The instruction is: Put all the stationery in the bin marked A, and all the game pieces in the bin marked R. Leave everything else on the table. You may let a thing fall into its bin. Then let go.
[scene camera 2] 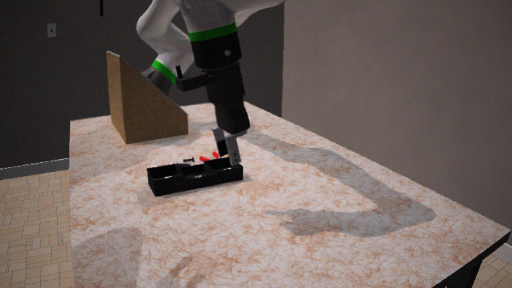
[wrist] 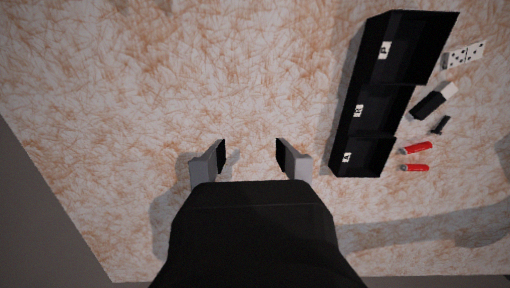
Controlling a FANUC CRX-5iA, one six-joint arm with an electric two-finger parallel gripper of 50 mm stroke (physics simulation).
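Places are measured from the arm's base along level axes (x ahead, y down, z left), in centimetres.
Pixels of known places: gripper, fingertip midpoint: (scene camera 2: 230, 158) (wrist: 250, 149); arm's base, origin of the base link: (scene camera 2: 152, 86).
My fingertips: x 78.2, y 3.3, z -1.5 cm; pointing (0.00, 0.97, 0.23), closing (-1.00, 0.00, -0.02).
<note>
For each thing: its top centre in the pictures, then the offset to it from my fingertips. "*": a spot on its surface instead. Level surfaces: height alone.
- bin A, surface spot: (wrist: 370, 159) * dz +9.6, dx -24.6, dy +13.3 cm
- Bin R, middle of its top: (wrist: 386, 114) (scene camera 2: 194, 166) dz -1.0, dx -20.8, dy +9.4 cm
- white domino, middle of its top: (wrist: 466, 55) dz -9.2, dx -33.4, dy +13.3 cm
- black block with a white end, middle of its top: (wrist: 436, 102) dz -2.1, dx -31.7, dy +12.8 cm
- small black bolt, middle of its top: (wrist: 446, 126) (scene camera 2: 188, 157) dz +2.2, dx -35.8, dy +12.7 cm
- Bin P, surface spot: (wrist: 412, 55) * dz -9.1, dx -24.9, dy +13.3 cm
- table, its level: dy +14.1 cm
My gripper (scene camera 2: 228, 156) (wrist: 250, 149) is open and empty above the table, left of bin A (wrist: 370, 159) in the wrist view. Bin R (wrist: 382, 112) is the middle compartment of the same black tray; the insides look dark, with no piece visible. Beside the tray in the wrist view lie a white domino (wrist: 466, 55) with black dots and a black block with a white end (wrist: 427, 105), perhaps an eraser. A small black bolt (scene camera 2: 188, 160) (wrist: 441, 125) and two red cylinders, one (scene camera 2: 204, 158) (wrist: 419, 147) near the bolt, another (scene camera 2: 215, 155) (wrist: 417, 167) farther from it, also lie there.
Bin P (wrist: 412, 55) is the tray's third compartment, at the end opposite A. A brown wedge-shaped block (scene camera 2: 150, 112) stands at the back of the table (scene camera 2: 310, 190) in the scene view. The tray's raised walls stand between my gripper and the loose things.
</note>
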